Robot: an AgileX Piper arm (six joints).
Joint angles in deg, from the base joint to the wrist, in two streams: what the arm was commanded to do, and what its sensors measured. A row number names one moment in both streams.
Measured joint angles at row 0:
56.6, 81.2, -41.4, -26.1, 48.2, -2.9
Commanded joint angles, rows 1 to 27:
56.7, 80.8, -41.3, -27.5, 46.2, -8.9
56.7, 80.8, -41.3, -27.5, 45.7, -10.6
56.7, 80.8, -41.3, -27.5, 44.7, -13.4
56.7, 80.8, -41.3, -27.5, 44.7, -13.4
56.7, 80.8, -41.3, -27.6, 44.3, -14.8
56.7, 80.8, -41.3, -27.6, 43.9, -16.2
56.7, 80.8, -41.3, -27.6, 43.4, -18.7
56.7, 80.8, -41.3, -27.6, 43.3, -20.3
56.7, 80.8, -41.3, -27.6, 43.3, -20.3
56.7, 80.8, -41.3, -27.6, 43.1, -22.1
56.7, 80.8, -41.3, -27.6, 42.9, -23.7
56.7, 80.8, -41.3, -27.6, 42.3, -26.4
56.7, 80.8, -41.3, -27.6, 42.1, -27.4
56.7, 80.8, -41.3, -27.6, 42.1, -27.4
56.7, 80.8, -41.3, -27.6, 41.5, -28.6
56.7, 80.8, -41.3, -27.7, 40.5, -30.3
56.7, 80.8, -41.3, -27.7, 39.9, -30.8
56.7, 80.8, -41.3, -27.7, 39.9, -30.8
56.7, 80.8, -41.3, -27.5, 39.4, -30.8
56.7, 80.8, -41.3, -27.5, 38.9, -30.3
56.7, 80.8, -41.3, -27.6, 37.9, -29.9
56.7, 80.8, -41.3, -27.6, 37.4, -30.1
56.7, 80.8, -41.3, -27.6, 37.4, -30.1
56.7, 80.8, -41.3, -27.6, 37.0, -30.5
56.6, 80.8, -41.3, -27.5, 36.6, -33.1
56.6, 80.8, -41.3, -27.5, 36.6, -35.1
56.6, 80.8, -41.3, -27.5, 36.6, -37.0
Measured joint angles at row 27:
56.6, 81.2, -41.4, -26.2, 38.1, -32.1
